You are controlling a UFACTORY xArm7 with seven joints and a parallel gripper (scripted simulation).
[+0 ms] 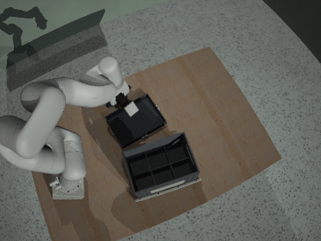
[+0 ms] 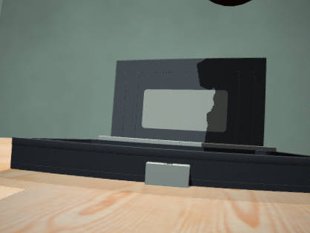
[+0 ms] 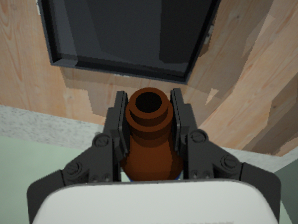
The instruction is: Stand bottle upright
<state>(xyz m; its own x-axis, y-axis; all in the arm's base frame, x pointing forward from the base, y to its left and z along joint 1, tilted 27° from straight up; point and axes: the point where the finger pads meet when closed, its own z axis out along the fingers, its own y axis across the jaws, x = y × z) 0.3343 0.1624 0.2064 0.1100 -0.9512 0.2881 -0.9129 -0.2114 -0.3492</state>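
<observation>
The bottle lies 5 cm to the left of my hand, 1 cm below it and 1 cm behind it. Also, from my hand: dark crate: 30 cm to the right, 12 cm below, 3 cm behind; tray: 19 cm below, 3 cm ahead, 2 cm to the right.
</observation>
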